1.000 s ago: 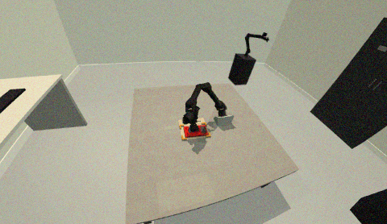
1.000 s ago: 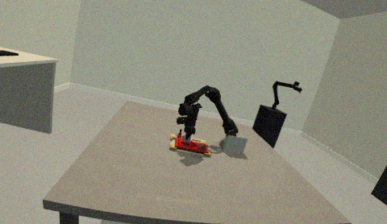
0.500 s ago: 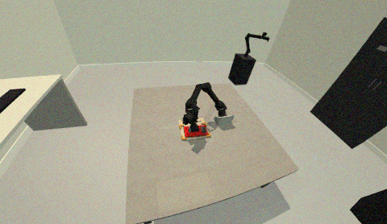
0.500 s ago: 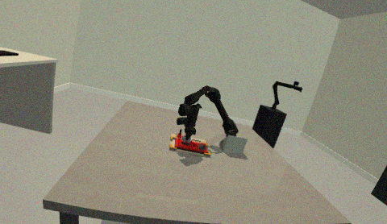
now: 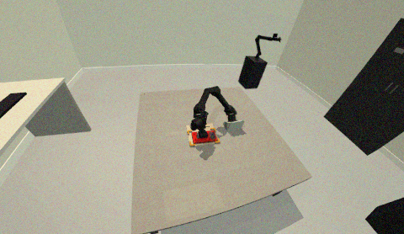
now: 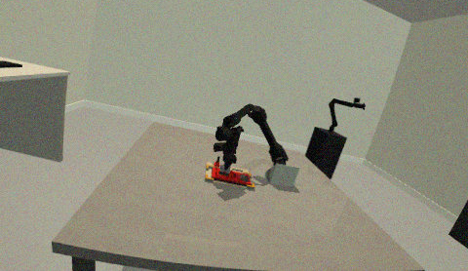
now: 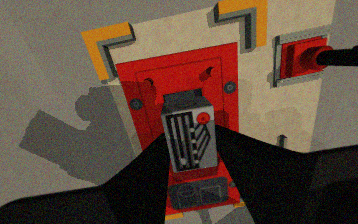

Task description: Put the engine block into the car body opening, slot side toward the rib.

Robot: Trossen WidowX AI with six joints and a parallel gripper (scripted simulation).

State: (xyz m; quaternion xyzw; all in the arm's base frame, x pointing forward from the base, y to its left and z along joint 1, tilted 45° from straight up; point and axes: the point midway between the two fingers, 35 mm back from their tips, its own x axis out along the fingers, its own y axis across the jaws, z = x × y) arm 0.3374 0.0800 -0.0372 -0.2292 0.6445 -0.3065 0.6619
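Right now my gripper tip is 1 cm above the engine block.
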